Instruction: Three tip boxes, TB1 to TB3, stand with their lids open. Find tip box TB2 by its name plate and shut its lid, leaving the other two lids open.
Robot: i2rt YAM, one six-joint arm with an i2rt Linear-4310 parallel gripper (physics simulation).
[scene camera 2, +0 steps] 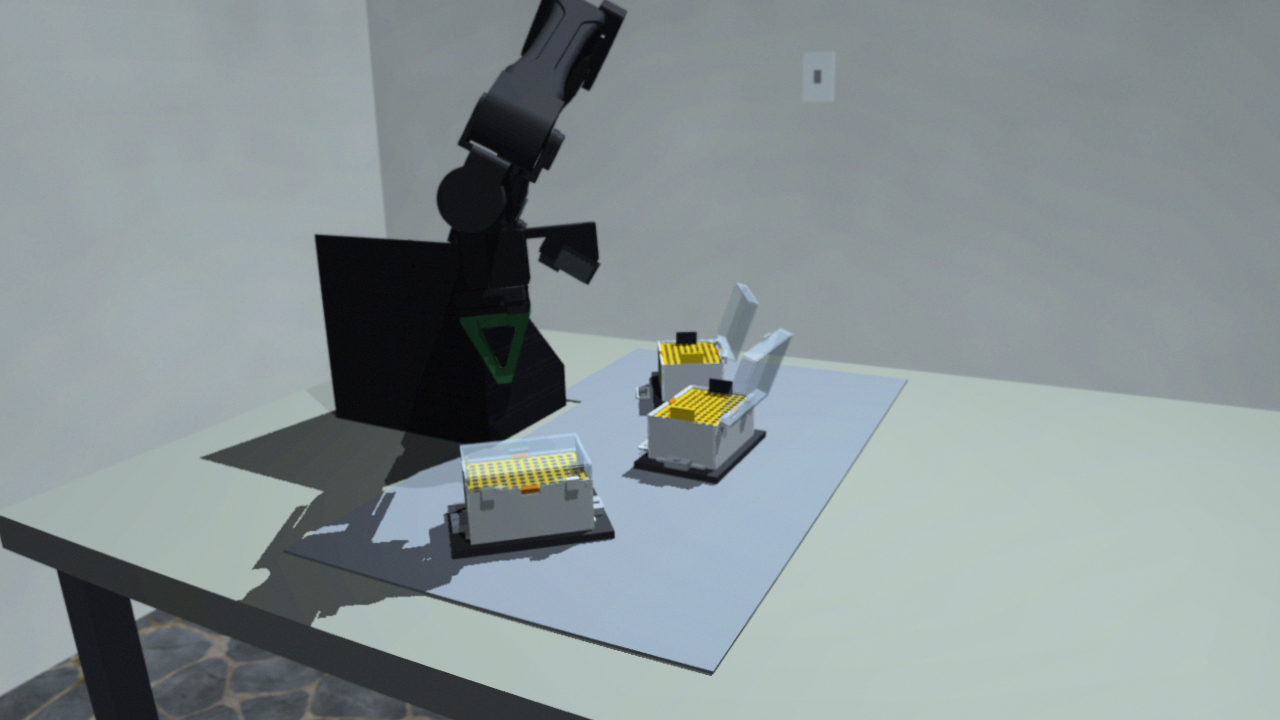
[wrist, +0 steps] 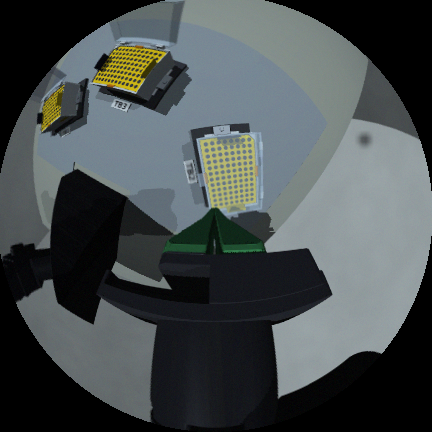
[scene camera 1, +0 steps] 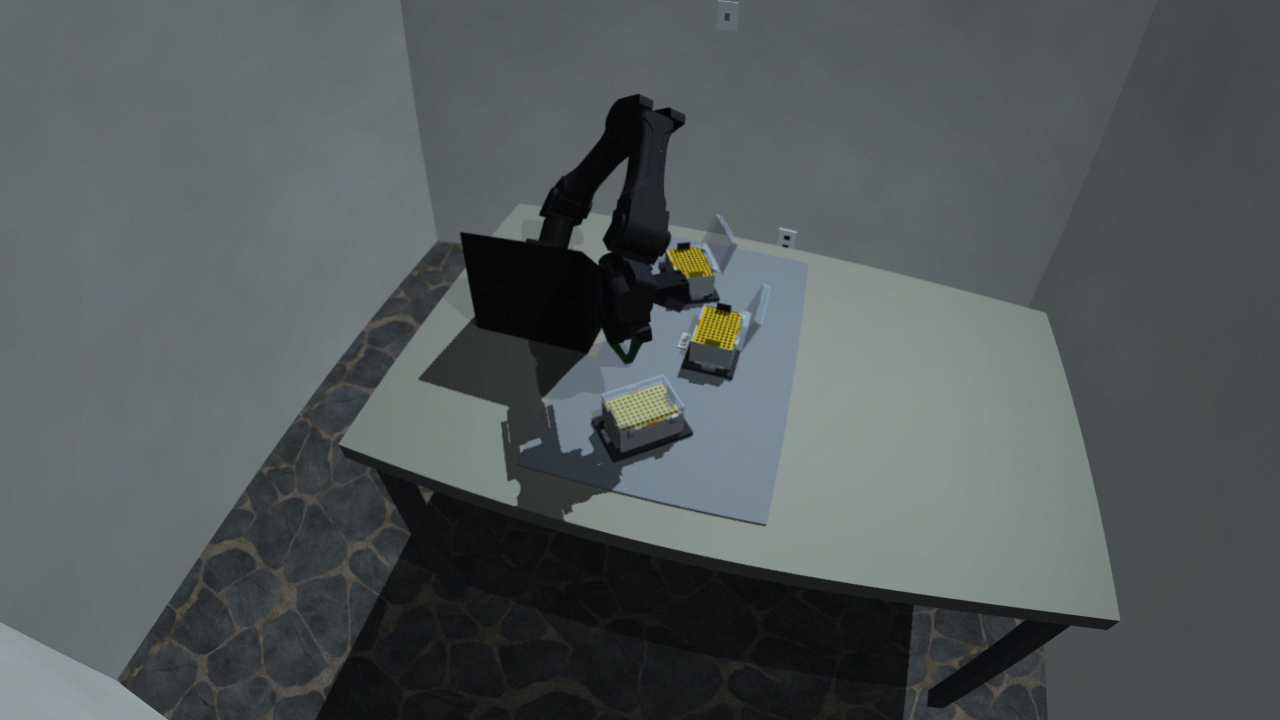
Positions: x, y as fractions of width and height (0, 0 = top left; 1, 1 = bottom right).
Labels:
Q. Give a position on a blue-grey mat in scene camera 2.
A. At 0.54, 0.78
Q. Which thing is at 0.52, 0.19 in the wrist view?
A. A blue-grey mat.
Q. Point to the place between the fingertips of my gripper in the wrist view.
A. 0.50, 0.49

